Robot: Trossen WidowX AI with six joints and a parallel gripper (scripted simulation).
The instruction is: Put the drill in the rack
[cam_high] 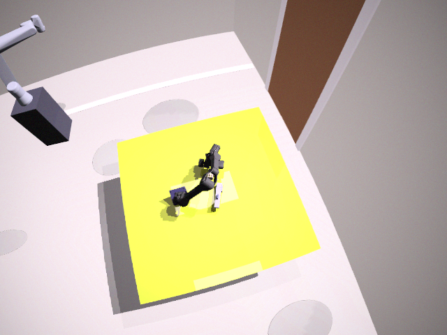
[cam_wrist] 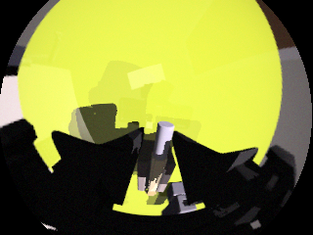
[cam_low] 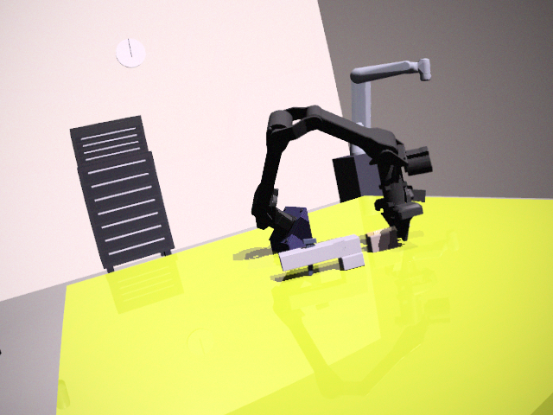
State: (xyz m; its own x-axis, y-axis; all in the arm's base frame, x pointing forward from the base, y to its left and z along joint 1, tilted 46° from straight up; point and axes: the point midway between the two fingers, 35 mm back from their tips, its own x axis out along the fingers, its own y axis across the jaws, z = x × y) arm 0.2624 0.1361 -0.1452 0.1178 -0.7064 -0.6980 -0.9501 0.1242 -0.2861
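The dark rack is 50 mm to the right of my gripper tip, 20 mm behind it and 10 mm above it. The rest, counted from my gripper tip: pale grey block: 230 mm to the right, 30 mm above, 10 mm ahead; then dark key: 260 mm to the right, 40 mm above.
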